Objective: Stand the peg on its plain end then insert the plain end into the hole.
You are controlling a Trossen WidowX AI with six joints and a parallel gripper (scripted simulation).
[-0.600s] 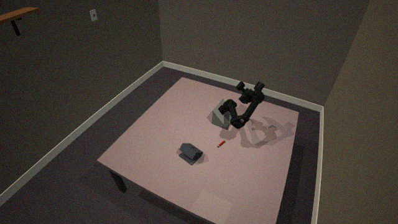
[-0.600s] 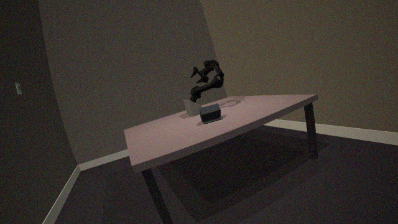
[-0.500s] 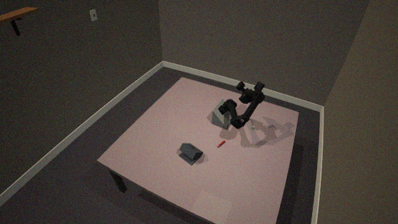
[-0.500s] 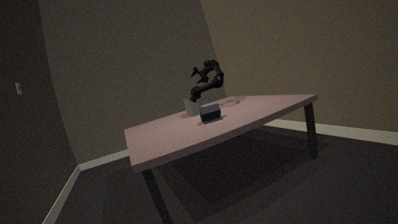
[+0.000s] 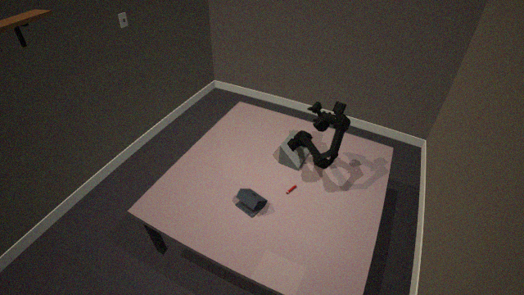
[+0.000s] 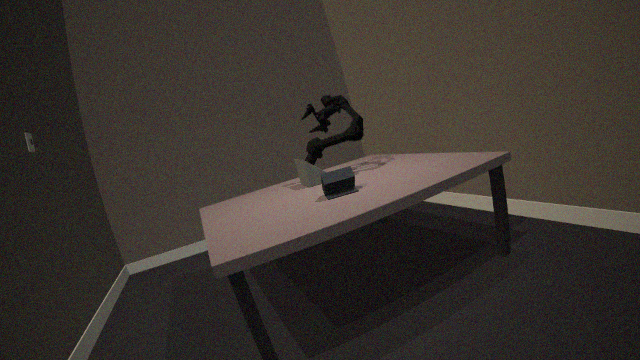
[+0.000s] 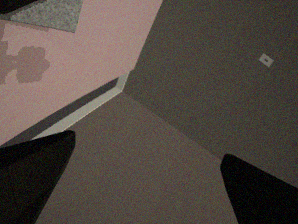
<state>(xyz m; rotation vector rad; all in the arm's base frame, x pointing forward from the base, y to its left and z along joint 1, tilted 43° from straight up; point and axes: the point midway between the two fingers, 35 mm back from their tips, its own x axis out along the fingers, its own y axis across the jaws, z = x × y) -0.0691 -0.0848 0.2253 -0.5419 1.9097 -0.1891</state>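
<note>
Now: the red peg 35 cm ahead of my gripper tip, 7 cm to the left of it and 31 cm below it. The rest, counted from my gripper tip: sloped panel 55 cm ahead, 6 cm to the right, 27 cm below.
</note>
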